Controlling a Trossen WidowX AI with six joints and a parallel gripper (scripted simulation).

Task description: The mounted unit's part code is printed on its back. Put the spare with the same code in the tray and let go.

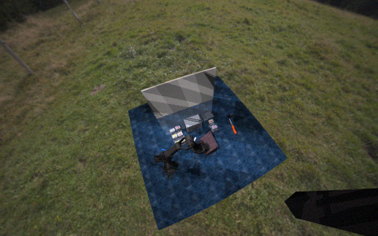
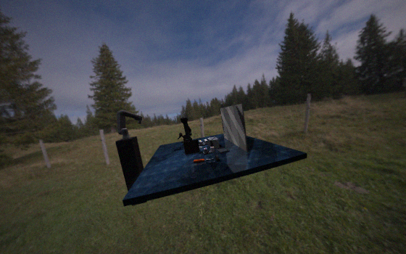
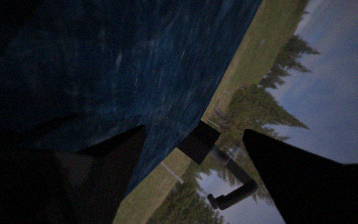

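My gripper tip is now 27 cm short of the grey spare block, 24 cm to the left of it and 2 cm above it. From my gripper tip the other things lie so: mounted unit (40 cm ahead, 40 cm to the right, 1 cm below); then flat grey tray (43 cm ahead, 60 cm to the right, 6 cm below); then blue pen (26 cm ahead, 6 cm to the right, 6 cm below).
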